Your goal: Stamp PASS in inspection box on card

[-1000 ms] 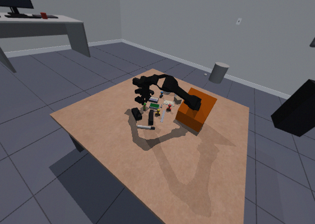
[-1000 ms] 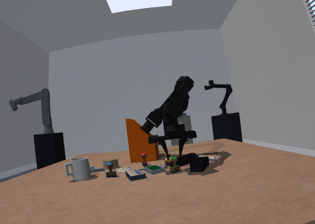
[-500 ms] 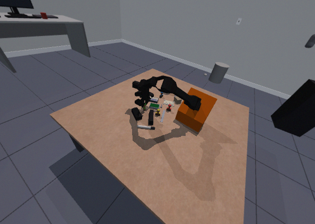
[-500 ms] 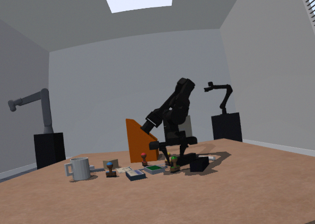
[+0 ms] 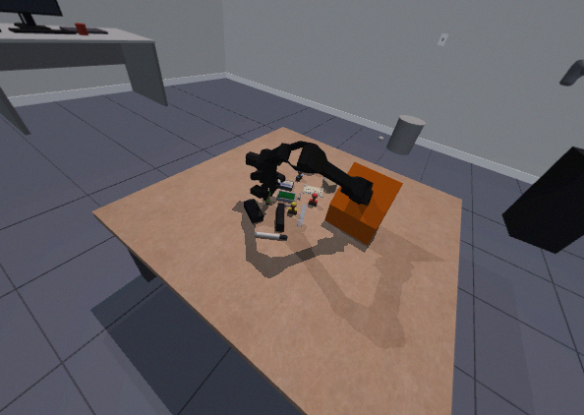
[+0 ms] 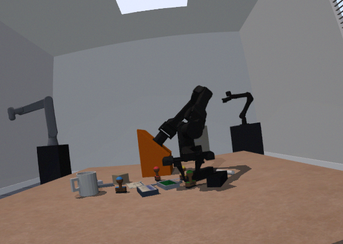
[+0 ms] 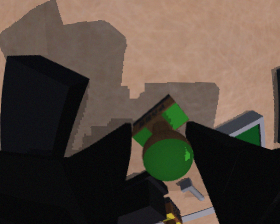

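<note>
My gripper tip is right at the green-knobbed stamp. From my gripper tip the other things lie so: ruler (180 mm behind, 30 mm to the right, 20 mm below); green ink pad (60 mm behind, 80 mm to the right, 20 mm below); yellow-knobbed stamp (130 mm behind, 10 mm to the right).
</note>
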